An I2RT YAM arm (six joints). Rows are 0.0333 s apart.
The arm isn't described. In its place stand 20 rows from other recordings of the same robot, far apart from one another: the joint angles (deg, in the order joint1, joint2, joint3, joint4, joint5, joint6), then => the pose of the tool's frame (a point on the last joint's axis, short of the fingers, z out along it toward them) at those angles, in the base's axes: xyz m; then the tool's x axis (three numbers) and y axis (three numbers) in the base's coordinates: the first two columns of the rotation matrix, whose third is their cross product.
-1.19 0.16 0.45 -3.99 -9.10 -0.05 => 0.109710 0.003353 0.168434 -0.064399 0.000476 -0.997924 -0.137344 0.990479 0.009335
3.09 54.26 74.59 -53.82 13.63 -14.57 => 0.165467 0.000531 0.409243 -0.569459 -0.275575 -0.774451 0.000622 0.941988 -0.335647
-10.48 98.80 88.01 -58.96 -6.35 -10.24 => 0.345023 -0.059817 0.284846 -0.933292 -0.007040 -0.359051 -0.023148 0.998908 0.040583
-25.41 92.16 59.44 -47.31 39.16 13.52 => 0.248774 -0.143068 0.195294 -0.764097 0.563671 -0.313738 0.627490 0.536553 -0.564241
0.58 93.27 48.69 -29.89 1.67 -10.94 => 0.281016 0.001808 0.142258 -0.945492 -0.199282 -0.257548 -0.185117 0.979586 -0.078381
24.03 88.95 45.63 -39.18 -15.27 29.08 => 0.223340 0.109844 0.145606 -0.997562 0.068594 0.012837 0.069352 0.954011 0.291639
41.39 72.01 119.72 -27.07 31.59 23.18 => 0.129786 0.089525 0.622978 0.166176 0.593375 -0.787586 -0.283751 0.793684 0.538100
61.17 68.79 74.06 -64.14 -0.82 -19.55 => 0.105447 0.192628 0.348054 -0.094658 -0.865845 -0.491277 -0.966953 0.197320 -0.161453
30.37 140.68 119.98 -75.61 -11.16 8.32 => 0.395686 0.239856 0.142044 -0.917646 -0.373189 0.136588 -0.348552 0.920912 0.174448
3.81 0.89 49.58 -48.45 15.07 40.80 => -0.018275 -0.010493 0.341695 0.130750 0.641054 -0.756277 0.145079 0.742242 0.654239
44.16 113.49 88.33 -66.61 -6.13 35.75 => 0.262152 0.259875 0.196426 -0.985259 -0.147040 0.087427 -0.141302 0.987588 0.068576
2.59 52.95 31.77 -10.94 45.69 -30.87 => 0.195751 -0.016645 0.239064 -0.750347 -0.392724 -0.531741 0.220032 0.610147 -0.761122
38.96 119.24 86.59 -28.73 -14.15 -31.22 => 0.336348 0.283173 0.166943 -0.220510 -0.824670 -0.520860 -0.953069 0.295746 -0.064762
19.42 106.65 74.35 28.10 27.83 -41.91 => 0.420483 0.130619 0.278507 -0.148306 -0.678623 -0.719358 0.061826 0.719617 -0.691614
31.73 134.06 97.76 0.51 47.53 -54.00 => 0.452759 0.249084 0.149194 -0.416803 -0.899968 -0.127799 -0.312004 0.273694 -0.909805
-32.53 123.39 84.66 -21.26 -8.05 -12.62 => 0.380895 -0.237024 0.132846 -0.815871 0.263781 -0.514562 0.302443 0.953124 0.009059
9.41 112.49 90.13 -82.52 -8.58 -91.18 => 0.336873 0.061213 0.214168 0.143481 -0.978304 -0.149445 -0.950708 -0.178200 0.253772
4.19 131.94 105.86 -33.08 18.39 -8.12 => 0.497619 0.025195 0.163518 -0.860712 -0.197448 -0.469243 -0.029908 0.939744 -0.340568
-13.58 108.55 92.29 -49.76 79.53 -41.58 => 0.369604 -0.125294 0.279263 -0.950495 0.105527 0.292274 -0.266919 0.204318 -0.941811
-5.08 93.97 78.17 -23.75 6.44 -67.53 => 0.372868 -0.037155 0.298248 -0.403323 -0.886016 -0.228705 -0.519544 0.427471 -0.739826
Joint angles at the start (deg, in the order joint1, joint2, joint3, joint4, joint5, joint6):
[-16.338 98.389 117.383 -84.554 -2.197 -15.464]
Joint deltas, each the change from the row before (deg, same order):
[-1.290 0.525 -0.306 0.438 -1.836 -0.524]
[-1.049 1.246 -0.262 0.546 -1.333 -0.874]
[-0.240 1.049 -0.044 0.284 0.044 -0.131]
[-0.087 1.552 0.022 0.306 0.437 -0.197]
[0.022 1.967 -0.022 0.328 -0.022 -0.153]
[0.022 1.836 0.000 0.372 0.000 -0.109]
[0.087 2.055 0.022 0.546 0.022 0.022]
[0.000 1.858 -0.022 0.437 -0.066 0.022]
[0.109 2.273 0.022 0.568 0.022 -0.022]
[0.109 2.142 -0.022 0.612 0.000 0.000]
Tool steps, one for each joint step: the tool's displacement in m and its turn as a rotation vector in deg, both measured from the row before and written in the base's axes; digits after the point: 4 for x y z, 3 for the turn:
[0.0018 -0.0068 -0.0037 1.502 -0.078 -0.059]
[0.0055 -0.0072 -0.0073 1.107 0.574 0.282]
[0.0050 -0.0032 -0.0057 0.171 0.784 -0.137]
[0.0074 -0.0034 -0.0083 -0.061 1.297 -0.066]
[0.0093 -0.0030 -0.0111 0.506 1.569 0.173]
[0.0085 -0.0028 -0.0105 0.440 1.387 0.125]
[0.0094 -0.0027 -0.0119 0.469 1.413 0.060]
[0.0079 -0.0027 -0.0113 0.533 1.345 -0.003]
[0.0095 -0.0025 -0.0140 0.517 1.600 0.125]
[0.0086 -0.0021 -0.0138 0.498 1.470 0.109]

